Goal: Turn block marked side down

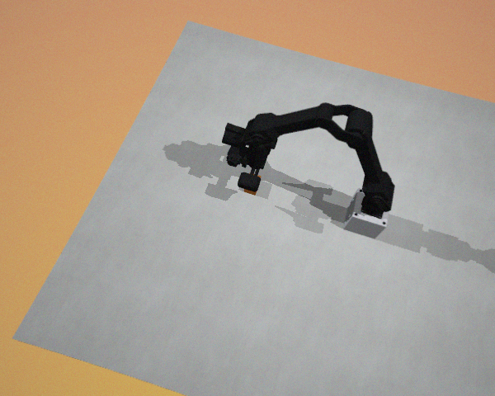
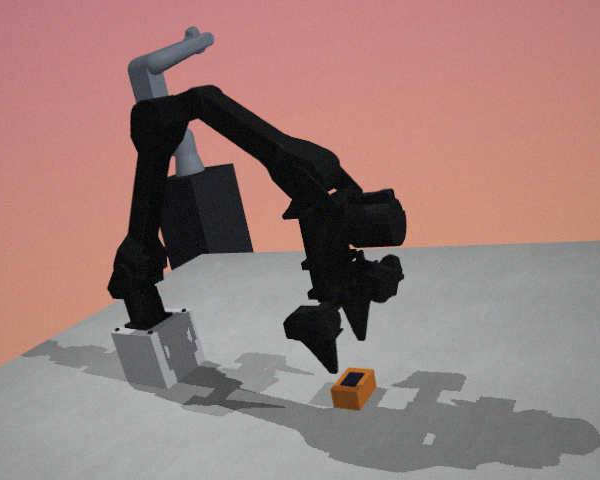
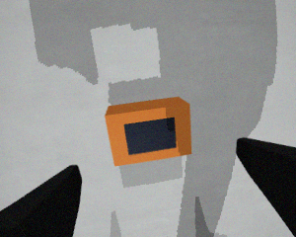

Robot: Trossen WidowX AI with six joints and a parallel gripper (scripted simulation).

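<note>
Now: the orange block 50 mm below my gripper tip.
</note>
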